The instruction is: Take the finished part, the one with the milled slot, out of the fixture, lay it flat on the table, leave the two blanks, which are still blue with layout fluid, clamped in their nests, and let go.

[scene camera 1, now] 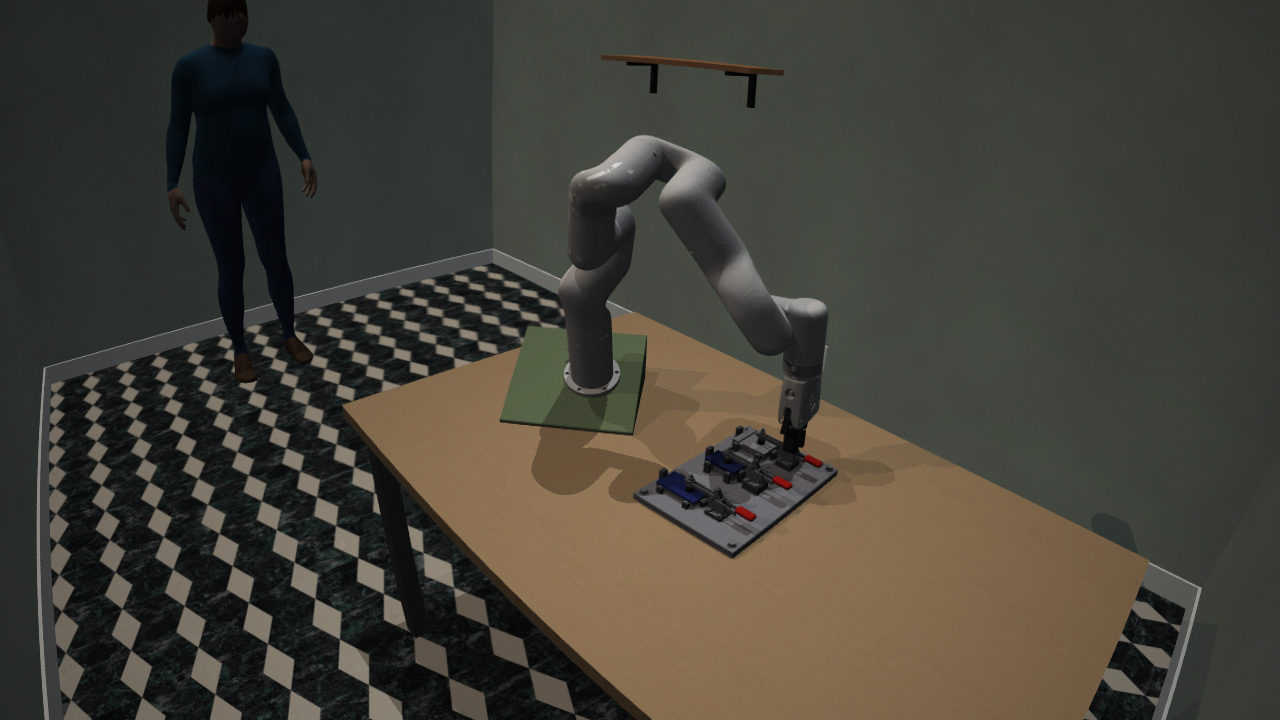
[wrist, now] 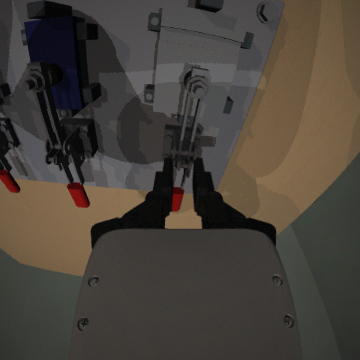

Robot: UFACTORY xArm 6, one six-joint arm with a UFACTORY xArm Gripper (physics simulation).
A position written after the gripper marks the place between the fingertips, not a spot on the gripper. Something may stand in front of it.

gripper: scene camera 1 793, 448; wrist 182, 169
